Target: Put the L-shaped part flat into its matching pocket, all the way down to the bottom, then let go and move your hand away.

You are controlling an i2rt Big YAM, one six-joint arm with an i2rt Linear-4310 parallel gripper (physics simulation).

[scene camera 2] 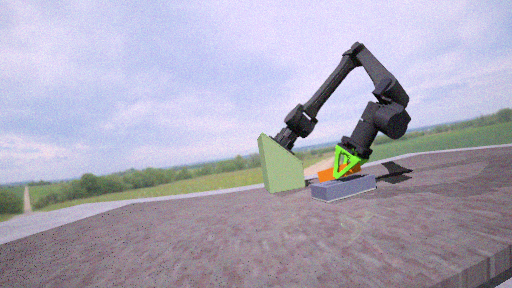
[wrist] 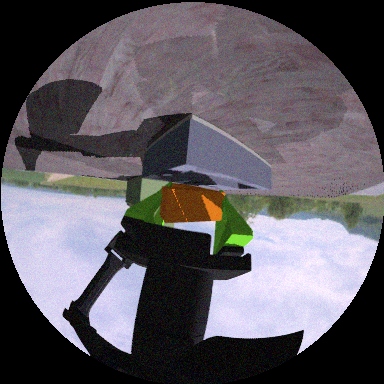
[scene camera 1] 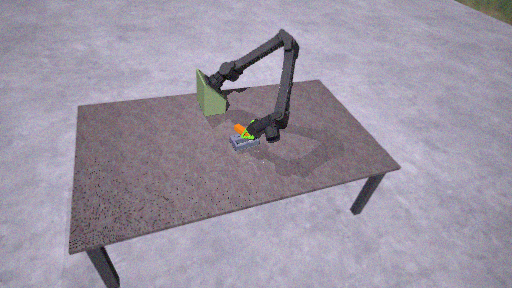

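Seen in the pictures: gripper, fingertip midpoint: (scene camera 2: 339, 176) (wrist: 194, 188) (scene camera 1: 243, 134); arm's base at its link origin: (scene camera 2: 278, 149) (scene camera 1: 212, 85).
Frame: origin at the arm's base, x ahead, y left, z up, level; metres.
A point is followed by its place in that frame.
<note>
The orange L-shaped part (scene camera 1: 240, 128) @(x 0.310, y 0.081, z -0.089 m) (scene camera 2: 326, 175) @(x 0.307, y 0.070, z -0.106 m) (wrist: 186, 204) @(x 0.363, y 0.132, z -0.095 m) is held between the green fingers of my gripper (scene camera 1: 248, 131) @(x 0.335, y 0.095, z -0.113 m) (scene camera 2: 342, 173) @(x 0.335, y 0.095, z -0.113 m) (wrist: 194, 188) @(x 0.335, y 0.095, z -0.113 m), which is shut on it. The grey-blue block with the pocket (scene camera 1: 245, 146) @(x 0.407, y 0.082, z -0.135 m) (scene camera 2: 345, 189) @(x 0.407, y 0.076, z -0.136 m) (wrist: 225, 152) @(x 0.401, y 0.132, z -0.136 m) rests on the table. The part is over the block's far side, at about the level of its top or slightly above. In scene camera 1 it sticks out past the block's back edge. Fingers and part cover much of the pocket. Whether the part touches the block, and its exact tilt, I cannot tell.
A light green wedge-shaped mount (scene camera 1: 214, 104) @(x 0.085, y -0.006, z -0.077 m) (scene camera 2: 281, 169) @(x 0.086, y -0.014, z -0.078 m) (wrist: 151, 188) @(x 0.084, y 0.028, z -0.120 m) stands on the table (scene camera 1: 165, 165) @(x 0.421, y -0.338, z -0.156 m) (scene camera 2: 200, 240) @(x 0.528, y -0.227, z -0.156 m) behind the block and carries the arm's base. The arm arches above the table, and its shadow falls around the block.
</note>
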